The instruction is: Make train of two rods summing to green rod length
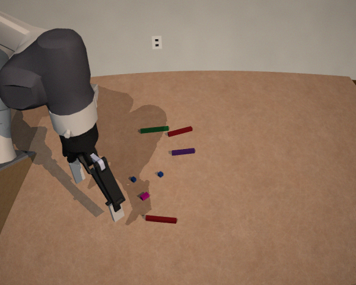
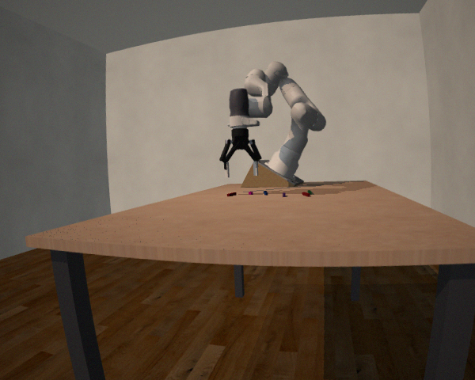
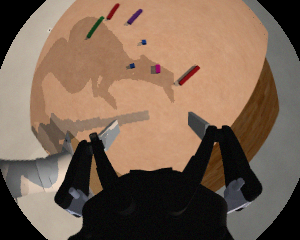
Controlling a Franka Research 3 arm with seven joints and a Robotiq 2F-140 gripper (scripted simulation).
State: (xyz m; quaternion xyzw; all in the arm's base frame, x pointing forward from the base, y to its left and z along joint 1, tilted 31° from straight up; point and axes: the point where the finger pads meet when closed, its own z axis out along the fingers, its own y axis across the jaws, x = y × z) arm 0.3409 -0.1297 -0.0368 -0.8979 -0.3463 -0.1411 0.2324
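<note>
The magenta rod lies 10 cm ahead of my hand, 7 cm below it and 6 cm to the left of it. Round my hand: purple rod 20 cm to the left, 20 cm ahead, 7 cm below; then green rod 30 cm to the left, 12 cm ahead, 7 cm below.
</note>
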